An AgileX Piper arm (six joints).
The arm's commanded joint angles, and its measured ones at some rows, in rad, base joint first. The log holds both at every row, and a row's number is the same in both.
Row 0, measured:
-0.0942 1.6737 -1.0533 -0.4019 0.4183 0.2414
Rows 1 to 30, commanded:
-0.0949 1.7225 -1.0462 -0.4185 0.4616 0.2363
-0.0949 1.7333 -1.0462 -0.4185 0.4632 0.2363
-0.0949 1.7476 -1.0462 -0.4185 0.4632 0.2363
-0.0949 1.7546 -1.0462 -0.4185 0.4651 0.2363
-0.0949 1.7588 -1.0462 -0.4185 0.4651 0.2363
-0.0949 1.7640 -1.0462 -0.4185 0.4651 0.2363
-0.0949 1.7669 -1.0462 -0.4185 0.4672 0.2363
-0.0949 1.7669 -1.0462 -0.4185 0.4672 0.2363
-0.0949 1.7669 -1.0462 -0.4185 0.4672 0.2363
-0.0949 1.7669 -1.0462 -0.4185 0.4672 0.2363
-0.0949 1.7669 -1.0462 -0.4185 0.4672 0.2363
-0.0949 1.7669 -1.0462 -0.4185 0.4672 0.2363
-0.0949 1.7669 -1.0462 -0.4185 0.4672 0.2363
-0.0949 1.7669 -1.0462 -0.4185 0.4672 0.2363
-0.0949 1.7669 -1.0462 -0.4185 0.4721 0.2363
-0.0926 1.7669 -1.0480 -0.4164 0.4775 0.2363
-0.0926 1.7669 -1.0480 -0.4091 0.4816 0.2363
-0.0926 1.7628 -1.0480 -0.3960 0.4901 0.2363
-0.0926 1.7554 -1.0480 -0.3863 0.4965 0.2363
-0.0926 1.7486 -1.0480 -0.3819 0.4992 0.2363
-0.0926 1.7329 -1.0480 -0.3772 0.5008 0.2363
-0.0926 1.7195 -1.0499 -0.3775 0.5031 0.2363
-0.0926 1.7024 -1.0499 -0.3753 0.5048 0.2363
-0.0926 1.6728 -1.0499 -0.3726 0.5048 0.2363
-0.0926 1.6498 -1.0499 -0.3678 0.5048 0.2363
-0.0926 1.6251 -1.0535 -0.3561 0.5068 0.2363
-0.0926 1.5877 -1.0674 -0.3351 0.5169 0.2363
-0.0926 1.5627 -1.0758 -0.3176 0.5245 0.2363
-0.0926 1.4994 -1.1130 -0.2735 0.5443 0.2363
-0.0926 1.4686 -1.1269 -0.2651 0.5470 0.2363
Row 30, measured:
-0.0942 1.5851 -1.0735 -0.3153 0.5062 0.2397
